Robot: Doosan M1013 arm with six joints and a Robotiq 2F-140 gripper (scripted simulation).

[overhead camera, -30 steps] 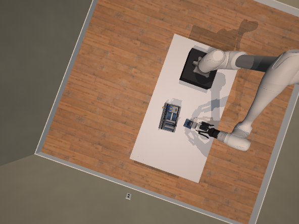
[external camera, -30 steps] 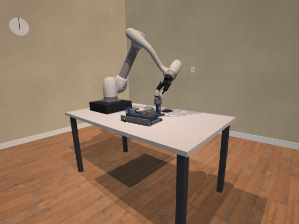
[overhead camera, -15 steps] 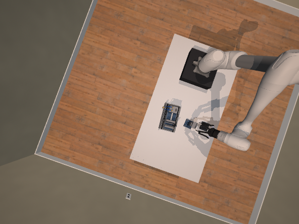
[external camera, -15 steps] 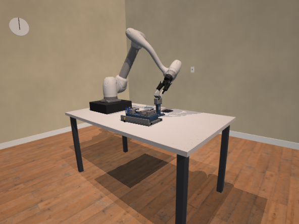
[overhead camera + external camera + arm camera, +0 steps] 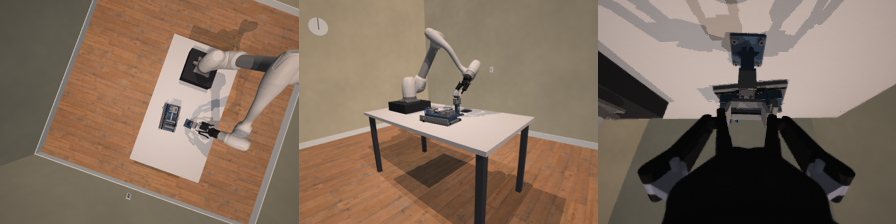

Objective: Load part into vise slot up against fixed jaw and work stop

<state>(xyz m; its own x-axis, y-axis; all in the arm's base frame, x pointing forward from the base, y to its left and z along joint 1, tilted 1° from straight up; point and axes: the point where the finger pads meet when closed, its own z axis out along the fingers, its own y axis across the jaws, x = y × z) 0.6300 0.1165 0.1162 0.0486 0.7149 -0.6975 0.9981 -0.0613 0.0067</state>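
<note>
Right now the part is 10 mm to the right of my hand and 10 mm below it. The rest, counted from my hand: vise base 240 mm to the right, 160 mm below, 10 mm ahead.
</note>
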